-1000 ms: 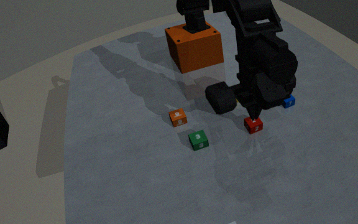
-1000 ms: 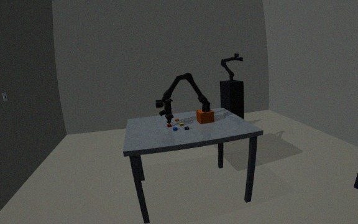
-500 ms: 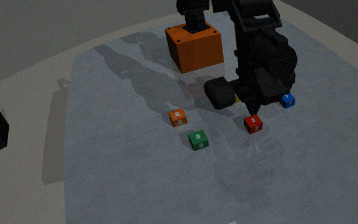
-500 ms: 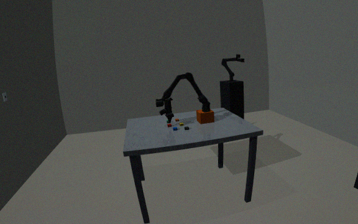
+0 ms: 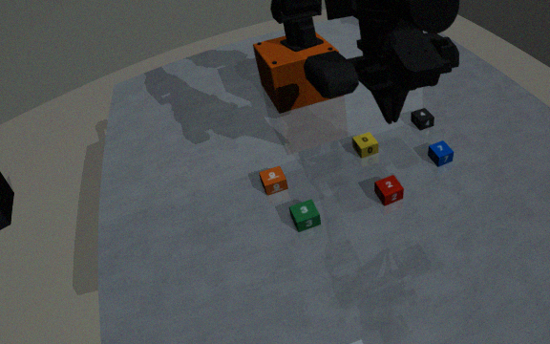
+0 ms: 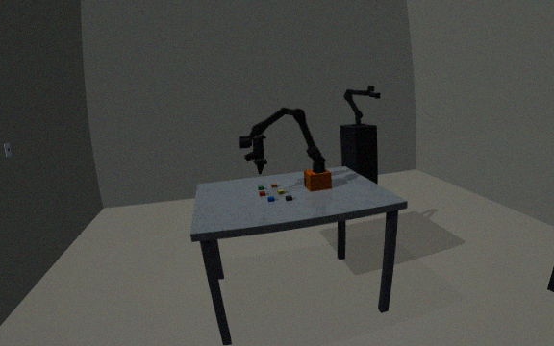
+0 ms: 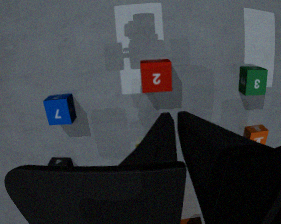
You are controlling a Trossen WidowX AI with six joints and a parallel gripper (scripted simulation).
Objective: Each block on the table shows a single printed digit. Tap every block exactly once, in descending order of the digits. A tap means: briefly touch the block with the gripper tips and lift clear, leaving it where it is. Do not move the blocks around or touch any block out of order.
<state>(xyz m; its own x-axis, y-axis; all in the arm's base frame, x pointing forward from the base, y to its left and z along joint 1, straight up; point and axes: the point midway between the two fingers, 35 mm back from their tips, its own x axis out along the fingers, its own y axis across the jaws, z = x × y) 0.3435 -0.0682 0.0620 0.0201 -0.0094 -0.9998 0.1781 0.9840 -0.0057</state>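
The yellow block is 12 cm below my gripper tip, 11 cm behind it and 3 cm to the left of it. Round my gripper tip: red block (12 cm below); blue block (12 cm to the left, 12 cm below, 1 cm behind); green block (12 cm to the right, 12 cm below, 4 cm behind).
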